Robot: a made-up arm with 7 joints. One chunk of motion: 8 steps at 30 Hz.
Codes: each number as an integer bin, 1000 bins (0 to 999) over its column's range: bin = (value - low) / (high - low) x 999, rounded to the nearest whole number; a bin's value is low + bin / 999 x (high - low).
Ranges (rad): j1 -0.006..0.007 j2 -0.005..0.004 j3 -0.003..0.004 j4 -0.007..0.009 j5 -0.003..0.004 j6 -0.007..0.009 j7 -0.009..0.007
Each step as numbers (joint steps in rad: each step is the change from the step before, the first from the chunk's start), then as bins.
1 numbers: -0.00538 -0.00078 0.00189 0.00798 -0.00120 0.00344 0.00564
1 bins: 48 468 698 935 257 652 914
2 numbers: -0.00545 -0.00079 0.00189 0.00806 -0.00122 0.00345 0.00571
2 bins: 42 467 698 940 254 652 918
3 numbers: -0.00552 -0.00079 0.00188 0.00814 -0.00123 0.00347 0.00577
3 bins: 37 467 696 945 253 654 922
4 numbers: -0.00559 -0.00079 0.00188 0.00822 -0.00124 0.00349 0.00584
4 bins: 32 467 696 950 251 655 927
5 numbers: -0.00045 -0.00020 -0.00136 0.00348 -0.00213 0.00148 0.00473
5 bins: 426 533 234 654 124 529 857
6 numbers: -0.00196 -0.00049 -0.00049 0.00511 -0.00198 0.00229 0.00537
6 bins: 310 501 358 756 146 580 897
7 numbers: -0.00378 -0.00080 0.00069 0.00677 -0.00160 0.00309 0.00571
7 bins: 171 466 527 860 200 630 918
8 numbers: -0.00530 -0.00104 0.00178 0.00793 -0.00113 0.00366 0.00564
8 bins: 54 440 682 932 267 666 914
